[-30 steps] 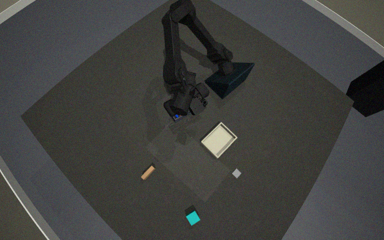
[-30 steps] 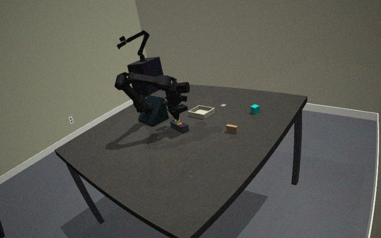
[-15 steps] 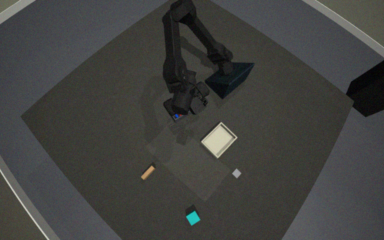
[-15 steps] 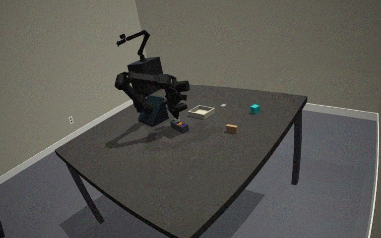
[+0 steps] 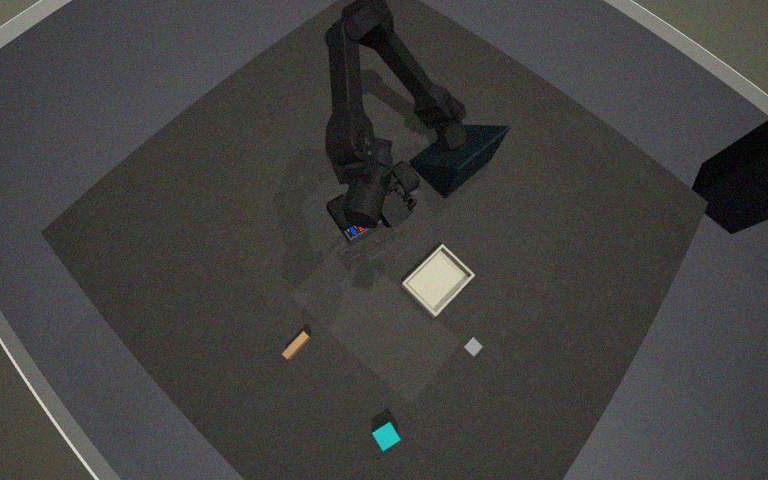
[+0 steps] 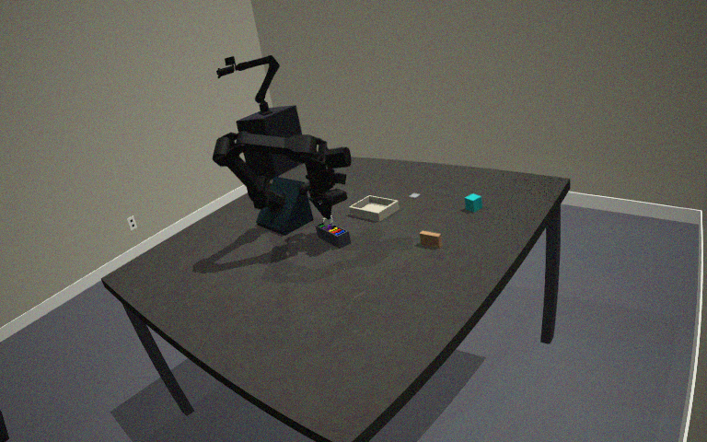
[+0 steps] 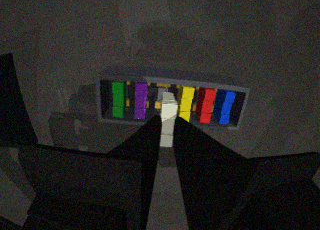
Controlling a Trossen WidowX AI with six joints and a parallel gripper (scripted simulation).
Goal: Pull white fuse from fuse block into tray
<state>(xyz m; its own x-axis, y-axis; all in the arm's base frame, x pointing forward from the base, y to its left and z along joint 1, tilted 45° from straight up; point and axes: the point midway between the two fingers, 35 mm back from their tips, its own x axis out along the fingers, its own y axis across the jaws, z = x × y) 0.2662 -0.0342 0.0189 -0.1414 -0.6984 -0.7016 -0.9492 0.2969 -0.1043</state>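
Now: the cream tray 1 cm ahead of my gripper tip, 20 cm to the left of it and 7 cm below it. The rest, counted from my gripper tip: tan block: 32 cm ahead, 6 cm to the left, 5 cm below; white fuse: 1 cm below; small grey square: 8 cm ahead, 35 cm to the left, 7 cm below.
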